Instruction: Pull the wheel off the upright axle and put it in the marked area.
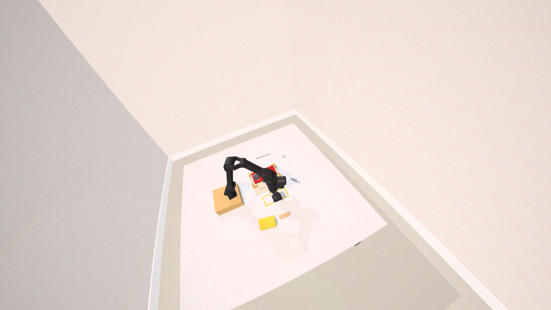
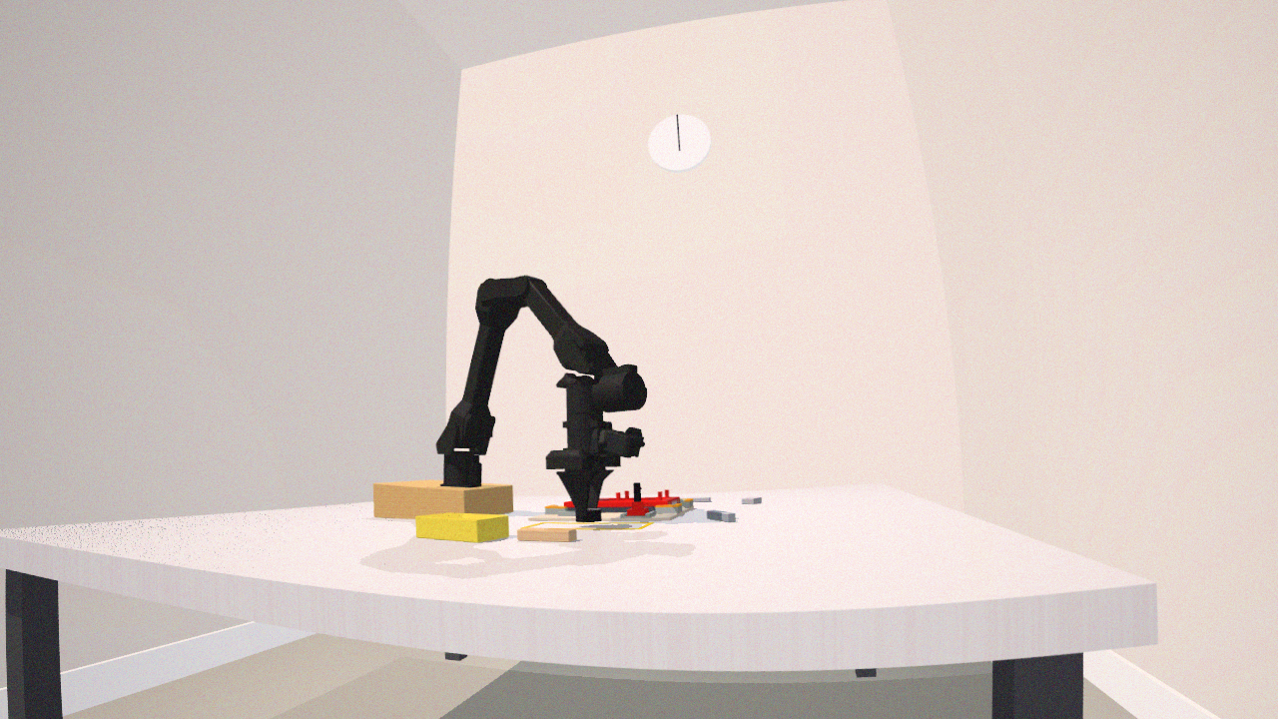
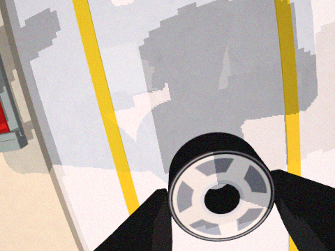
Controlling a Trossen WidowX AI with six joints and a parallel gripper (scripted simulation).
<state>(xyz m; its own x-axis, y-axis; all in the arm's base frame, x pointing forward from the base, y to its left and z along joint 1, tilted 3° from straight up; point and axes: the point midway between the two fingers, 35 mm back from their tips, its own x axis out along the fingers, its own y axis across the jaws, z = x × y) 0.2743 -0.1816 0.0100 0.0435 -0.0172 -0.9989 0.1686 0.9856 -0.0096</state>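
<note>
My gripper tip is right at the wheel. The rest, counted from my gripper tip: yellow block (15 cm behind, 14 cm to the right); then grey piece (21 cm ahead, 2 cm to the left, 1 cm below); then small tan block (17 cm to the right, 3 cm behind, 1 cm below).
</note>
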